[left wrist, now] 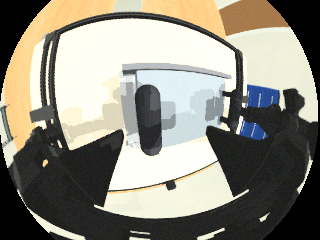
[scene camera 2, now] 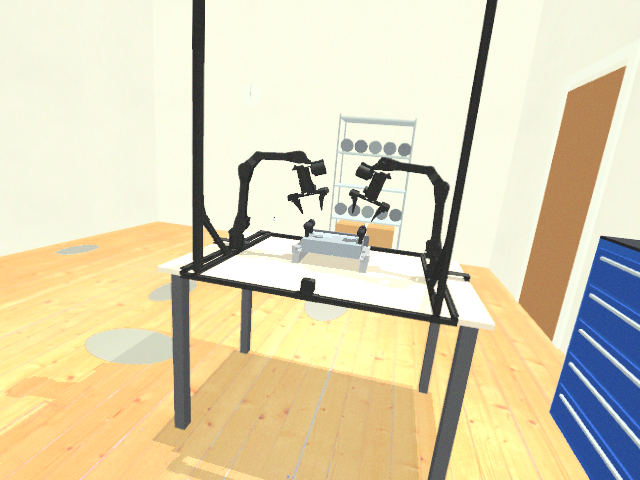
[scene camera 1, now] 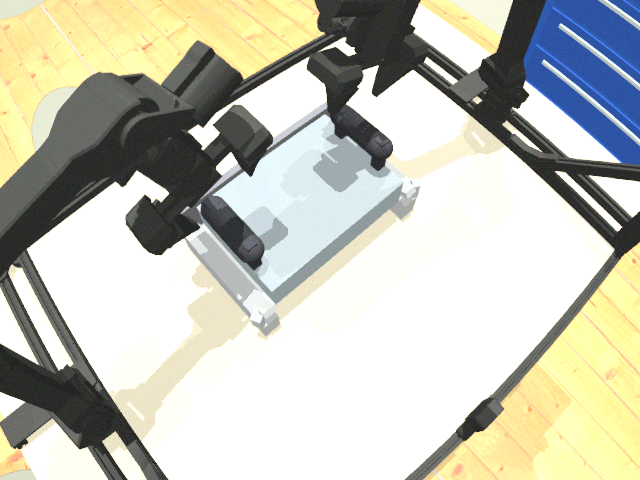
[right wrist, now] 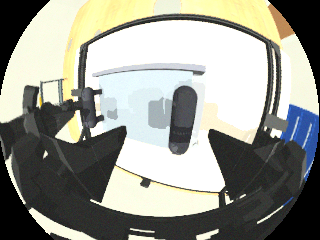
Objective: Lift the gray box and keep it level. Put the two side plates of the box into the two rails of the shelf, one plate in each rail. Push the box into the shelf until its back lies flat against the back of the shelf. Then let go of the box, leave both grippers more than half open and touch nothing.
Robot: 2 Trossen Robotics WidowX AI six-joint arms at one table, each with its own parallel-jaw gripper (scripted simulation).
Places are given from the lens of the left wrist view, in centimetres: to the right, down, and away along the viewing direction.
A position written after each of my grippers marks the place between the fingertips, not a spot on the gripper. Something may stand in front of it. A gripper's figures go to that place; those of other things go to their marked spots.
my left gripper [left wrist: 166,132]: 1, 1, 10
my right gripper [left wrist: 252,111]: 22, -2, 16
gray box [left wrist: 177,109]: 4, -2, 21
